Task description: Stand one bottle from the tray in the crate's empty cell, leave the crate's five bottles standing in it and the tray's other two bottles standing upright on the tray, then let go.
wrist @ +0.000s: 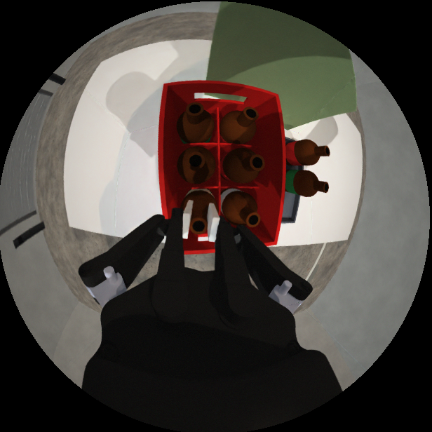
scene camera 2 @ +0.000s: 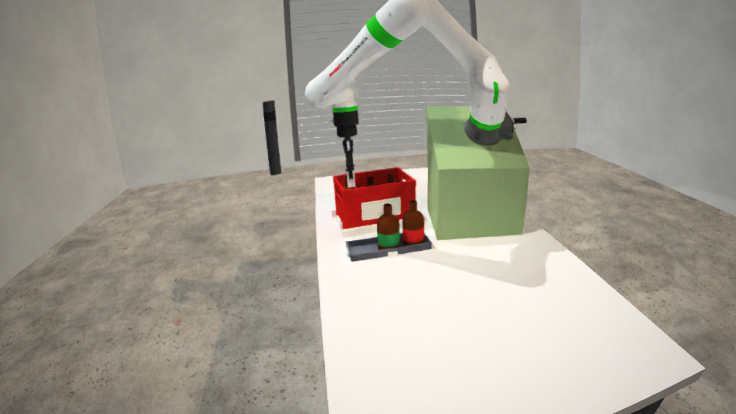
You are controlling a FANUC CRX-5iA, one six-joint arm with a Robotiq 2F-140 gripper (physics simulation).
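My gripper is shut on the neck of a brown bottle with a pale label. This bottle is inside the bottom-left cell of the red crate in the wrist view; its base is hidden. The crate's other five cells each hold a brown bottle, among them one beside the held one. On the dark tray a green-labelled bottle and a red-labelled bottle stand upright.
The crate and the tray stand on the white table, the tray close beside the crate. The green pedestal that carries the arm stands near one end of the crate. Red dividers separate the crate's cells.
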